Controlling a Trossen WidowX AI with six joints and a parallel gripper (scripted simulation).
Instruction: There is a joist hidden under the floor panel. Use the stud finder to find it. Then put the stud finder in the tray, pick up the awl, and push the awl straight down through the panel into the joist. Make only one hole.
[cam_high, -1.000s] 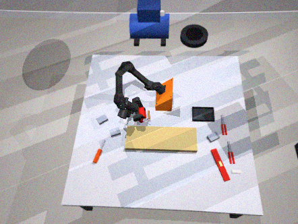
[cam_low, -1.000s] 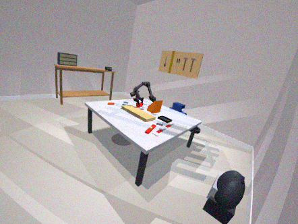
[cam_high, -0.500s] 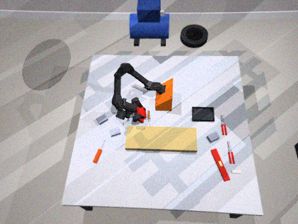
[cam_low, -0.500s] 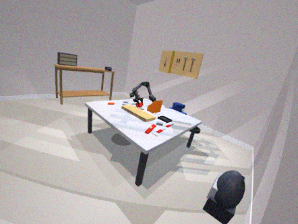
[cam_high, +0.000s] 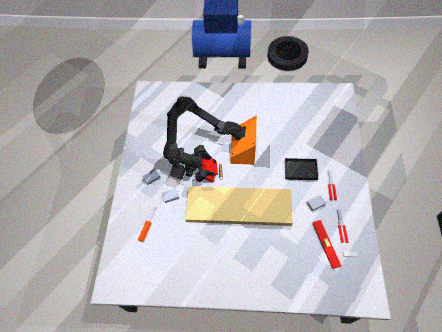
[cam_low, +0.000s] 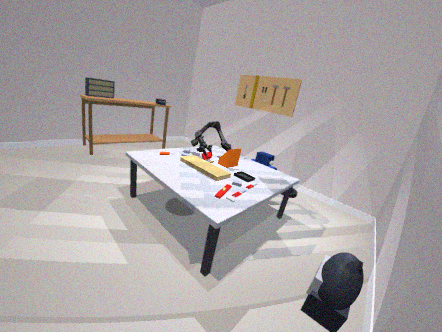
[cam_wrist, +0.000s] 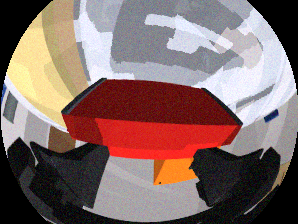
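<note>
Now: the red stud finder 10 mm behind my gripper tip. Round my gripper tip: red level 560 mm to the left, 340 mm ahead, 60 mm below; then black tray 460 mm to the left, 60 mm below, 50 mm behind; then awl 70 mm below, 40 mm to the left, 20 mm ahead.
</note>
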